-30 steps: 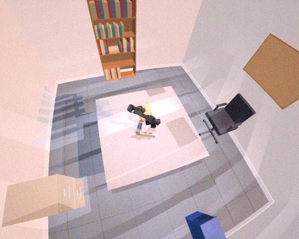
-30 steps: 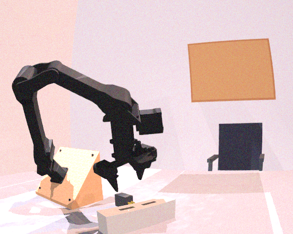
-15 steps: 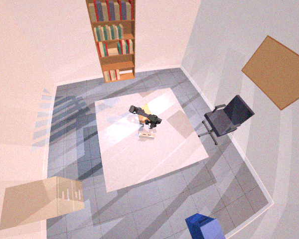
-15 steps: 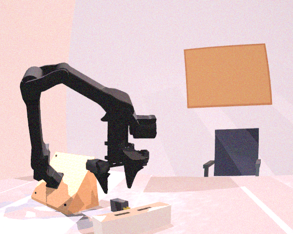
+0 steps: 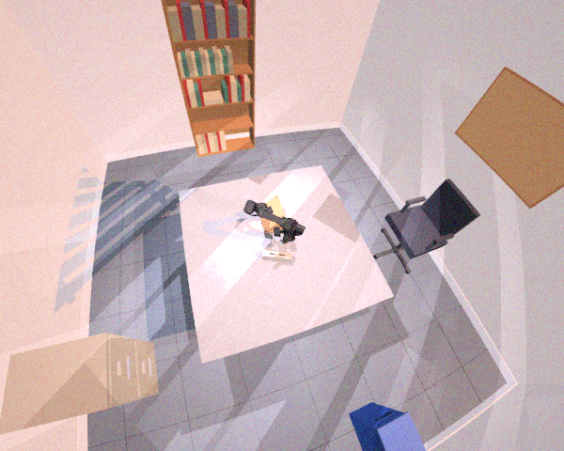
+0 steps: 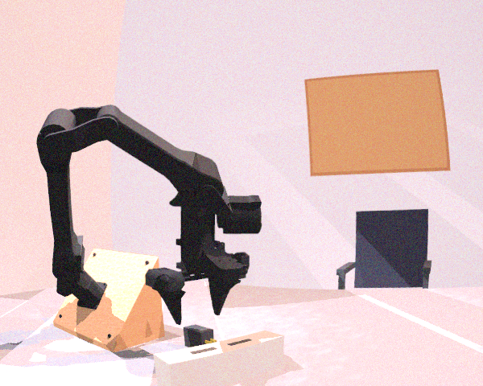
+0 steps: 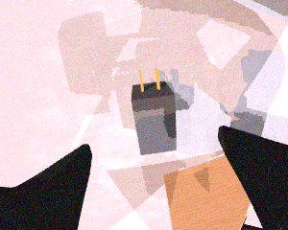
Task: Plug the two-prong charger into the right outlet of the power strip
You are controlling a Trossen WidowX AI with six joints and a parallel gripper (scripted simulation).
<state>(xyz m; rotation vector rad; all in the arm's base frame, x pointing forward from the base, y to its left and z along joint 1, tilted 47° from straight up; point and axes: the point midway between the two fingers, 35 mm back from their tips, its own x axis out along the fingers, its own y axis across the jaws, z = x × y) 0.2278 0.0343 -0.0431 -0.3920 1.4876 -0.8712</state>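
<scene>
Now: gripper tip 4 cm above the black two-prong charger, 2 cm short of it and 1 cm to the left of it.
</scene>
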